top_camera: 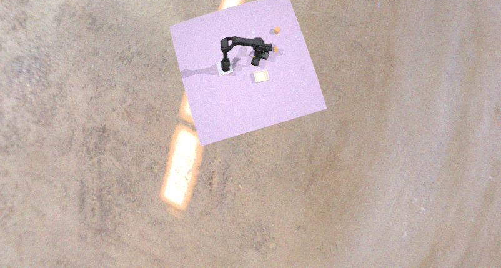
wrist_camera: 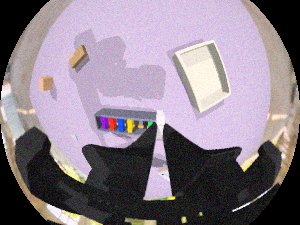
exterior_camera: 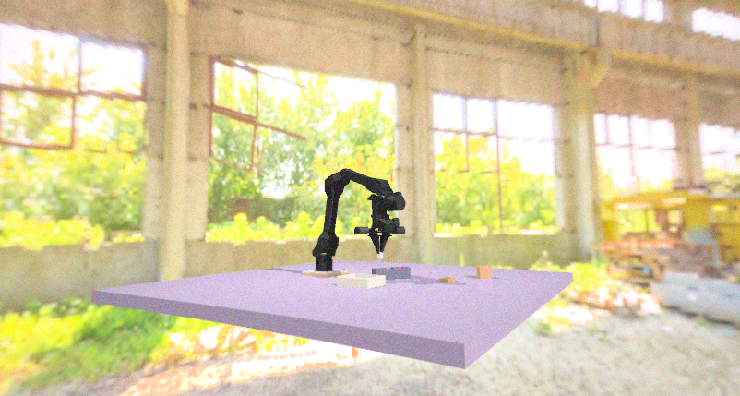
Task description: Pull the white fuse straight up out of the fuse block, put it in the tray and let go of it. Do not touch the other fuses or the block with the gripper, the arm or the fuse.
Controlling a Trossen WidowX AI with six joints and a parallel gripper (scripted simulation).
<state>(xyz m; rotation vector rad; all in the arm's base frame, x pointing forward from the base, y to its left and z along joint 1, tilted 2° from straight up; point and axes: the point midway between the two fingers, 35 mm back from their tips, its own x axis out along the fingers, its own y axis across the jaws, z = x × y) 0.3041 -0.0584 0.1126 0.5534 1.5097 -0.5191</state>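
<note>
My gripper tip is now 13 cm to the left of the tray and 9 cm above it. Round my gripper tip: white fuse (1 cm below).
</note>
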